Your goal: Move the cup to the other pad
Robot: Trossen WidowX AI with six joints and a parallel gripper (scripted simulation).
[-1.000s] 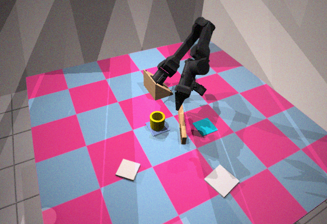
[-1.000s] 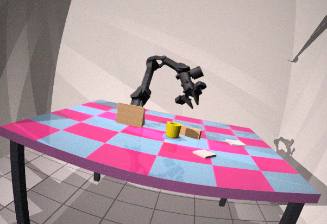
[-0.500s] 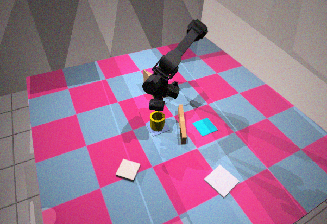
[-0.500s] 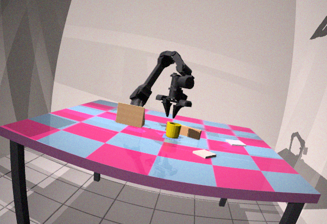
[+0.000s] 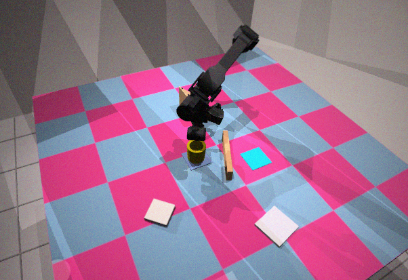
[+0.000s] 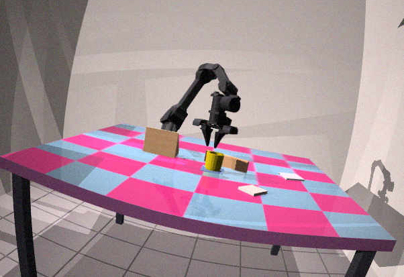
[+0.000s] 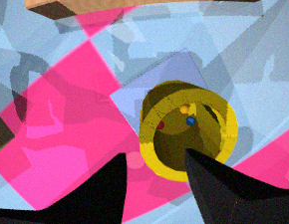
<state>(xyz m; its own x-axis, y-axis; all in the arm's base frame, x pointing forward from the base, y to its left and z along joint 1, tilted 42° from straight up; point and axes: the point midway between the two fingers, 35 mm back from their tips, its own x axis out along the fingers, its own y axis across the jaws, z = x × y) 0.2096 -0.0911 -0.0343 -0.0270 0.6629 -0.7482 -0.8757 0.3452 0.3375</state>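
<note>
Now: the yellow cup 20 mm ahead of my gripper tip, 10 mm to the right of it and 60 mm below it. The rest, counted from my gripper tip: blue marble 30 mm ahead, 30 mm to the right, 70 mm below; wooden bar 70 mm ahead, 90 mm to the left, 70 mm below; red marble 10 mm ahead, 10 mm to the right, 70 mm below.
</note>
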